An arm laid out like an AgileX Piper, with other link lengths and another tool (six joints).
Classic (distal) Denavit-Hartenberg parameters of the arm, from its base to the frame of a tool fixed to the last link. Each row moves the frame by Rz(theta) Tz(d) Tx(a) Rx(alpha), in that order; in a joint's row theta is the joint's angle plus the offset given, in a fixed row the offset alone. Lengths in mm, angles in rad.
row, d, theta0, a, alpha
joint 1, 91.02, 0, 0, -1.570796
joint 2, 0, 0.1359, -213.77, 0
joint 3, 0, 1.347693, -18.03, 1.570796
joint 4, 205.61, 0, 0, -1.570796
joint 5, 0, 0, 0, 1.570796
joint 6, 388.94, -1.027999, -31.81, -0.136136
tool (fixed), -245.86, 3.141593, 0, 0
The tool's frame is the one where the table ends.
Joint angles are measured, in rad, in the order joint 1, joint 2, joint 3, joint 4, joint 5, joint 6. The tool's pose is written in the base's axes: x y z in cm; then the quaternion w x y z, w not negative. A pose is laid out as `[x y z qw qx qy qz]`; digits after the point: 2 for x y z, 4 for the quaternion.
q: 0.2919, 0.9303, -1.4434, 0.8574, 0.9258, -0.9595
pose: [12.29 14.94 43.61 0.1009 0.3248 0.7109 0.6156]
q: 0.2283, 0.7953, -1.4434, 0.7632, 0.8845, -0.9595
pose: [9.46 12.55 45.23 0.2079 0.3208 0.6777 0.6282]
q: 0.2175, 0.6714, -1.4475, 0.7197, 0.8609, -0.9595
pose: [5.47 11.16 46.56 0.2711 0.2934 0.6477 0.6488]
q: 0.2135, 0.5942, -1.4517, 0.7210, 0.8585, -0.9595
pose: [2.56 10.48 47.17 0.2954 0.2709 0.6291 0.6660]
